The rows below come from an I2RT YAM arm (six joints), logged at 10 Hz.
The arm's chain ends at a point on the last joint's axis. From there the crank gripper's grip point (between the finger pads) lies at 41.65 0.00 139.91 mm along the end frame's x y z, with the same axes.
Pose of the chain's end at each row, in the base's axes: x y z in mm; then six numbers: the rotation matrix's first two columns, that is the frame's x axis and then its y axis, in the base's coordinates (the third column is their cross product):
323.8 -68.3 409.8 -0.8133 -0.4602 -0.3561 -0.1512 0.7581 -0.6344
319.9 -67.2 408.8 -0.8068 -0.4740 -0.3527 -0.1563 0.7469 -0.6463
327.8 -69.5 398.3 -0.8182 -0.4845 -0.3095 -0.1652 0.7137 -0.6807
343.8 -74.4 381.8 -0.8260 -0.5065 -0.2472 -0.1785 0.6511 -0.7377
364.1 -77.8 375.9 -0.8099 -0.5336 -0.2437 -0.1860 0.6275 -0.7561
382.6 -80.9 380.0 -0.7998 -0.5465 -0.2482 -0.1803 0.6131 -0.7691
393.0 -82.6 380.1 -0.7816 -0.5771 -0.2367 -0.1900 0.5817 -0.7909
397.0 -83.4 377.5 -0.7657 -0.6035 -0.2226 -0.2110 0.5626 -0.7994
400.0 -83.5 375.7 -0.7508 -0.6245 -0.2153 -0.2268 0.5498 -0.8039
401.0 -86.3 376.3 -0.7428 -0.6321 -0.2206 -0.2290 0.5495 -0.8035
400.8 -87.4 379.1 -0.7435 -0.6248 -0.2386 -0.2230 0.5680 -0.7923
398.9 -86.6 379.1 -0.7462 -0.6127 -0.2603 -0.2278 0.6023 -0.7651
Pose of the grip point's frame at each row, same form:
368.5 -152.1 299.0 -0.8133 -0.4602 -0.3561 -0.1512 0.7581 -0.6344
366.0 -152.2 299.4 -0.8068 -0.4740 -0.3527 -0.1563 0.7469 -0.6463
370.8 -160.4 292.5 -0.8182 -0.4845 -0.3095 -0.1652 0.7137 -0.6807
384.2 -174.6 283.6 -0.8260 -0.5065 -0.2472 -0.1785 0.6511 -0.7377
408.2 -179.4 280.8 -0.8099 -0.5336 -0.2437 -0.1860 0.6275 -0.7561
429.4 -183.5 287.3 -0.7998 -0.5465 -0.2482 -0.1803 0.6131 -0.7691
443.6 -186.8 291.3 -0.7816 -0.5771 -0.2367 -0.1900 0.5817 -0.7909
450.1 -187.6 290.1 -0.7657 -0.6035 -0.2226 -0.2110 0.5626 -0.7994
455.5 -187.1 289.2 -0.7508 -0.6245 -0.2153 -0.2268 0.5498 -0.8039
458.1 -189.1 289.8 -0.7428 -0.6321 -0.2206 -0.2290 0.5495 -0.8035
458.1 -188.4 290.6 -0.7435 -0.6248 -0.2386 -0.2230 0.5680 -0.7923
455.3 -183.7 285.9 -0.7462 -0.6127 -0.2603 -0.2278 0.6023 -0.7651

